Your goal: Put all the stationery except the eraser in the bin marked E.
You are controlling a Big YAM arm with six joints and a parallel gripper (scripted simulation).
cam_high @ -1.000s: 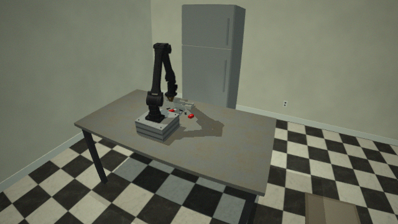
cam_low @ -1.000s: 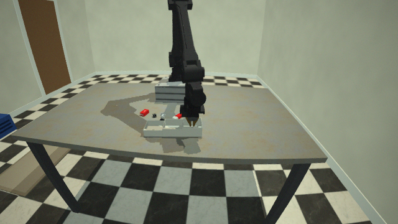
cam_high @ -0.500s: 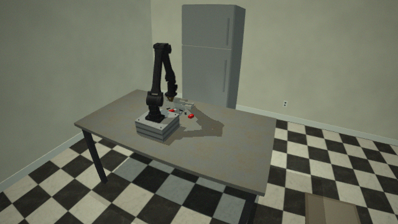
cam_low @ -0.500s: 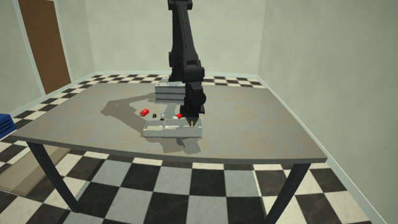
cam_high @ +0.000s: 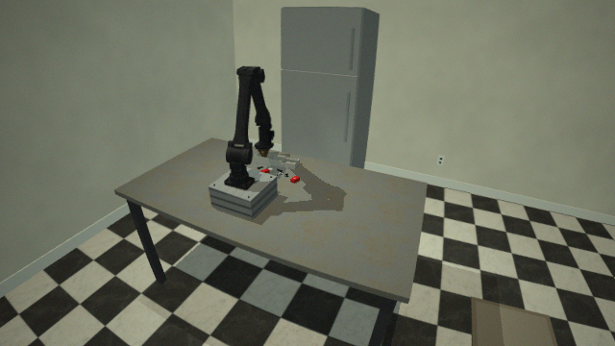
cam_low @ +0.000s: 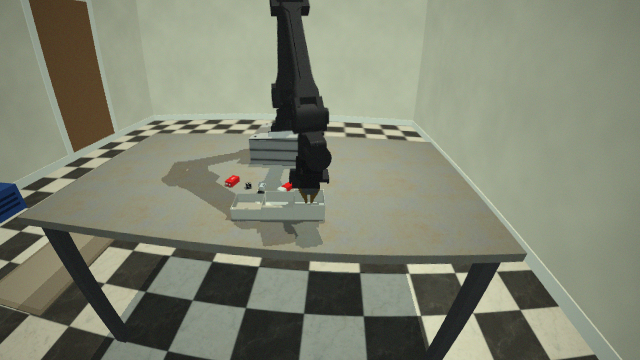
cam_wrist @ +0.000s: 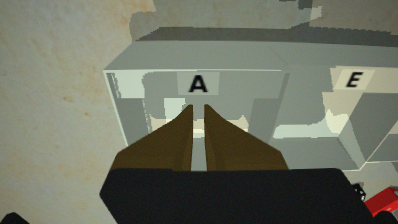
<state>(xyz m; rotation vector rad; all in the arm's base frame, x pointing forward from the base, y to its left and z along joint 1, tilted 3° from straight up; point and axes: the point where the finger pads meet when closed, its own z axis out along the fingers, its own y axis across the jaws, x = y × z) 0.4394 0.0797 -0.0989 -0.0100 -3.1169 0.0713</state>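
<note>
Now: hand 15 cm to the left of the grey pencil sharpener, 13 cm past it and 2 cm above it. The rest, counted from my hand: joined bins: 8 cm to the right; then red item: 11 cm behind, 7 cm to the right, 2 cm below; then black bolt: 10 cm behind, 2 cm below, 1 cm to the right.
</note>
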